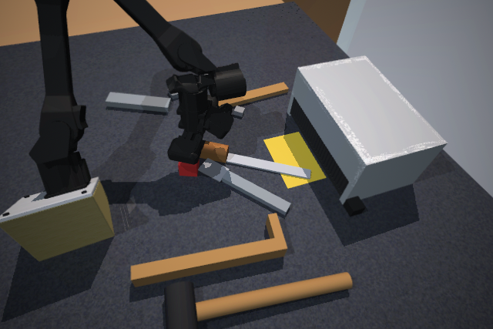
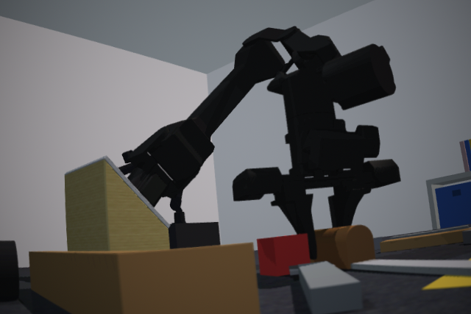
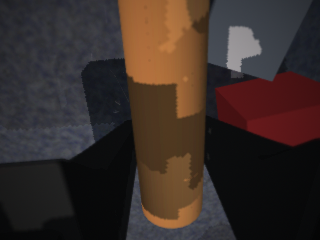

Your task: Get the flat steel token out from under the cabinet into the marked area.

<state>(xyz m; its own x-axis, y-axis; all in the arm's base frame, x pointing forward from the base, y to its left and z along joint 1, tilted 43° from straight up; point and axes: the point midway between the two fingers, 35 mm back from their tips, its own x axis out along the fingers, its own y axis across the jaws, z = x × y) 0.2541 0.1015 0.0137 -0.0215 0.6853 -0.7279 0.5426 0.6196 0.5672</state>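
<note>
The red cube lies 30 mm behind my gripper tip, 40 mm to the right of it and 10 mm above it. Also, from my gripper tip: grey bar (100 mm behind, 200 mm to the left); then small grey cube (150 mm ahead, 90 mm to the left); then wooden strip (160 mm ahead, 140 mm to the left).
</note>
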